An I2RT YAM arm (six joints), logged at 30 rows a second.
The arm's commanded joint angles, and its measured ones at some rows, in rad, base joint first. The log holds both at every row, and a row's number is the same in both.
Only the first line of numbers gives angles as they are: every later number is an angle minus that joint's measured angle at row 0.
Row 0, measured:
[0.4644 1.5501 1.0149 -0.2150 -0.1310 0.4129]
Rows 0 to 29, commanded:
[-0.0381 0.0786 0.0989 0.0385 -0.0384 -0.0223]
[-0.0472 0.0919 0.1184 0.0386 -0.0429 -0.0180]
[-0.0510 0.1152 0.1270 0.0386 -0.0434 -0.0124]
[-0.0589 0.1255 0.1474 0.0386 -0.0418 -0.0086]
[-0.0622 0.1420 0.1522 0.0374 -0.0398 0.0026]
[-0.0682 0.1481 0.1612 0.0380 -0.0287 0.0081]
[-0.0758 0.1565 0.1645 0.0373 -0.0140 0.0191]
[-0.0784 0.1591 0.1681 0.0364 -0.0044 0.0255]
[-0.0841 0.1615 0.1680 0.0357 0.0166 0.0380]
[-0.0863 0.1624 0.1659 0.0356 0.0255 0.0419]
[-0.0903 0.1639 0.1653 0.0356 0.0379 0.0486]
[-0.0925 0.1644 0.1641 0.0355 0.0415 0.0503]
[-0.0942 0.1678 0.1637 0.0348 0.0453 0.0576]
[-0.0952 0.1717 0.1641 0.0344 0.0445 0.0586]
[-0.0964 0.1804 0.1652 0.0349 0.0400 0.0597]
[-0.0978 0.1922 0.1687 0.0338 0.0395 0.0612]
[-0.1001 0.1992 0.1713 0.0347 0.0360 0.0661]
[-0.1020 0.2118 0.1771 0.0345 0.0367 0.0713]
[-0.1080 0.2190 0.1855 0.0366 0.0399 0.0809]
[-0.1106 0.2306 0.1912 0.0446 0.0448 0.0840]
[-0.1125 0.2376 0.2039 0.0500 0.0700 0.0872]
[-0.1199 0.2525 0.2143 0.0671 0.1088 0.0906]
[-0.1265 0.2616 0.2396 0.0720 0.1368 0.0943]
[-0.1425 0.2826 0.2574 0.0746 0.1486 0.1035]
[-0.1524 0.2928 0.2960 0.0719 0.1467 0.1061]
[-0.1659 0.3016 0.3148 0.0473 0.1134 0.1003]
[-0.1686 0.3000 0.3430 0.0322 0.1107 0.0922]
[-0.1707 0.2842 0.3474 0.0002 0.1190 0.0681]
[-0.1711 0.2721 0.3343 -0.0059 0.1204 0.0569]
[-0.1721 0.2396 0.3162 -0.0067 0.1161 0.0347]
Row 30, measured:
[-0.1575 0.3186 0.2819 0.0027 0.0862 0.0840]
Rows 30 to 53, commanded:
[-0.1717 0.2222 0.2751 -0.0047 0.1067 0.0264]
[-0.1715 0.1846 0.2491 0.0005 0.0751 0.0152]
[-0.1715 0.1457 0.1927 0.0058 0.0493 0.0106]
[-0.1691 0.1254 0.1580 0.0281 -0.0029 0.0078]
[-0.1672 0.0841 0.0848 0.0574 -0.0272 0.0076]
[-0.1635 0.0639 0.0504 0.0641 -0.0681 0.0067]
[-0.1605 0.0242 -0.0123 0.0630 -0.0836 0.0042]
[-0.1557 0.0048 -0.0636 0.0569 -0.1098 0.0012]
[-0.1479 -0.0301 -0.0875 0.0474 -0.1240 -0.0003]
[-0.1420 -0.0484 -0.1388 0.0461 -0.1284 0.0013]
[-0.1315 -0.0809 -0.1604 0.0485 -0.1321 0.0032]
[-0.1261 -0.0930 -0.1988 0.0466 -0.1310 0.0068]
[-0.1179 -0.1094 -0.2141 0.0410 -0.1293 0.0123]
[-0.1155 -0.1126 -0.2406 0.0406 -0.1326 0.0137]
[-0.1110 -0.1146 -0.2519 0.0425 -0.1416 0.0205]
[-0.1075 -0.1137 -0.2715 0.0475 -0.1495 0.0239]
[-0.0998 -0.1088 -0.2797 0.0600 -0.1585 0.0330]
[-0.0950 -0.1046 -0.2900 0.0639 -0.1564 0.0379]
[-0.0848 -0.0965 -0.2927 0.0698 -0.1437 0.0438]
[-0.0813 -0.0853 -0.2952 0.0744 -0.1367 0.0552]
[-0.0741 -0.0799 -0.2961 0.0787 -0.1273 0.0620]
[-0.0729 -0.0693 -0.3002 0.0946 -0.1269 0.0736]
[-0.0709 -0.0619 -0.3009 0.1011 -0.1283 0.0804]
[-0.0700 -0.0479 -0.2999 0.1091 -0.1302 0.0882]
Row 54, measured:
[-0.0812 -0.0732 -0.3017 0.0321 -0.1263 0.0500]
